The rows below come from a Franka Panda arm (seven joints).
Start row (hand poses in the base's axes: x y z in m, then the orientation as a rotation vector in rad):
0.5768, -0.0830, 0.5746, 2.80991, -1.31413, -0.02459
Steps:
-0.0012, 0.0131, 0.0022, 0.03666, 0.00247, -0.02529
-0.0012, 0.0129, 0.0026, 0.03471, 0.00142, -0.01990
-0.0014, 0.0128, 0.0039, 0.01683, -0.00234, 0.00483
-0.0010, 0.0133, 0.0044, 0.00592, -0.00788, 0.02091
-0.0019, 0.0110, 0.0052, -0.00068, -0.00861, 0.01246
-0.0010, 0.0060, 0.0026, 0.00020, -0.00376, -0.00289
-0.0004, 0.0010, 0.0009, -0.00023, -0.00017, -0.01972
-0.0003, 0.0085, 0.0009, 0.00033, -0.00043, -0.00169
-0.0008, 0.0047, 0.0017, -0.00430, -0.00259, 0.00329
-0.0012, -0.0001, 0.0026, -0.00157, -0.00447, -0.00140
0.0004, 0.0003, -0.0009, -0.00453, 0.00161, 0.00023
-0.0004, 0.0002, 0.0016, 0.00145, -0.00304, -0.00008
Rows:
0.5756, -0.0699, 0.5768, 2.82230, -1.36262, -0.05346
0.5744, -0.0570, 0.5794, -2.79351, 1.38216, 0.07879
0.5730, -0.0442, 0.5833, -2.78253, 1.36778, 0.08680
0.5720, -0.0309, 0.5877, -2.78966, 1.33468, 0.08032
0.5701, -0.0199, 0.5929, -2.79585, 1.31583, 0.06826
0.5691, -0.0139, 0.5955, -2.79246, 1.31896, 0.06299
0.5687, -0.0129, 0.5964, -2.77911, 1.34632, 0.06179
0.5684, -0.0044, 0.5973, -2.77752, 1.34842, 0.06134
0.5676, 0.0003, 0.5990, -2.78240, 1.34504, 0.05503
0.5664, 0.0002, 0.6016, -2.78115, 1.34662, 0.04769
0.5668, 0.0005, 0.6007, -2.78558, 1.34847, 0.04696
0.5664, 0.0007, 0.6023, -2.78326, 1.34733, 0.04366

